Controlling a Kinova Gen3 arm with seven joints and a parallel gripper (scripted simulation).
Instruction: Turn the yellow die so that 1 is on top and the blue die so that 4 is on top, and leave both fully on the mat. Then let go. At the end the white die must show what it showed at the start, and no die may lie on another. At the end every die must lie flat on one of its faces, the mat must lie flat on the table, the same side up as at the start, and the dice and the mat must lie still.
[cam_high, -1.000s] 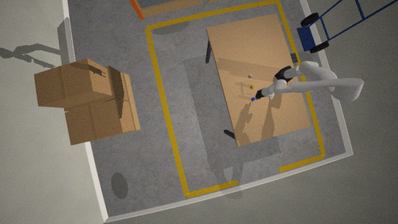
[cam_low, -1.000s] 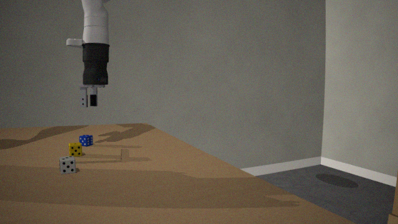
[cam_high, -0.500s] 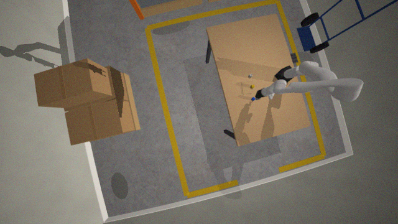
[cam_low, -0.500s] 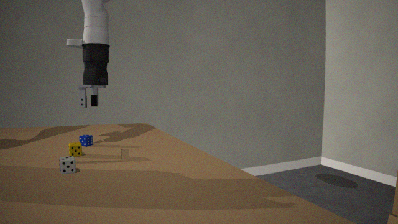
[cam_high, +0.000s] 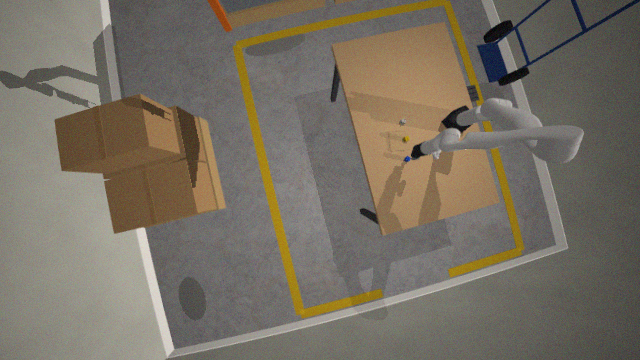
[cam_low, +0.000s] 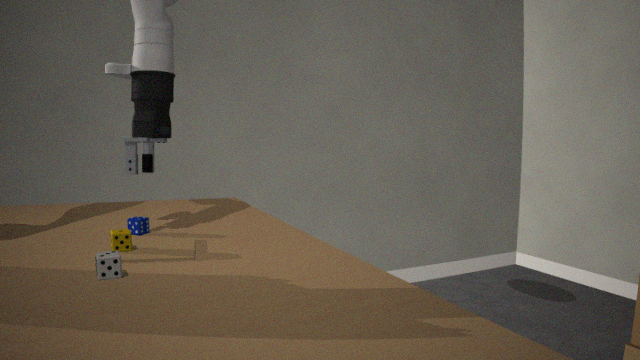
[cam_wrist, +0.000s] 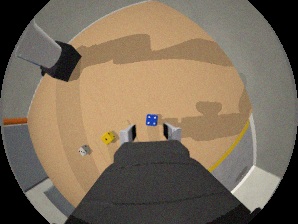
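Now: the blue die 1 cm behind my hand, 1 cm to the left of it and 12 cm below it. Also, from my hand: white die 3 cm behind, 26 cm to the right, 12 cm below; tan mat 2 cm ahead, 13 cm to the right, 13 cm below; yellow die 2 cm behind, 13 cm to the right, 11 cm below.
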